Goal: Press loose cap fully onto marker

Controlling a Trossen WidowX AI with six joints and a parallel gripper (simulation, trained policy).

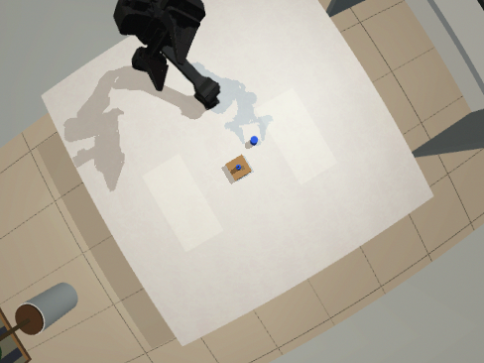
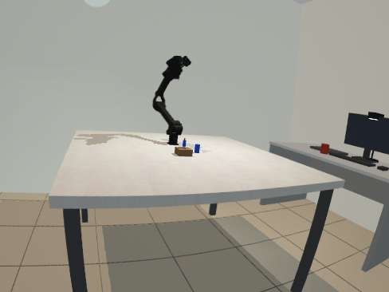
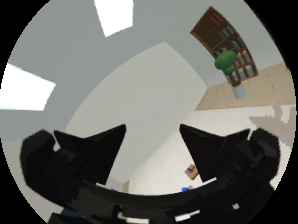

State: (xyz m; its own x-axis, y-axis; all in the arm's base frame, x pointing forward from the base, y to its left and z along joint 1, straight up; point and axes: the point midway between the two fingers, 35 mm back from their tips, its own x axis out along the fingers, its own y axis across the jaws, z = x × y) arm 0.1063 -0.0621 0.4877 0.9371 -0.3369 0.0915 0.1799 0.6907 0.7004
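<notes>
The blue cap lies 10 cm ahead of my gripper tip, 14 cm to the left of it and 47 cm below it. The rest, counted from my gripper tip: brown holder block 17 cm ahead, 3 cm to the left, 47 cm below.
</notes>
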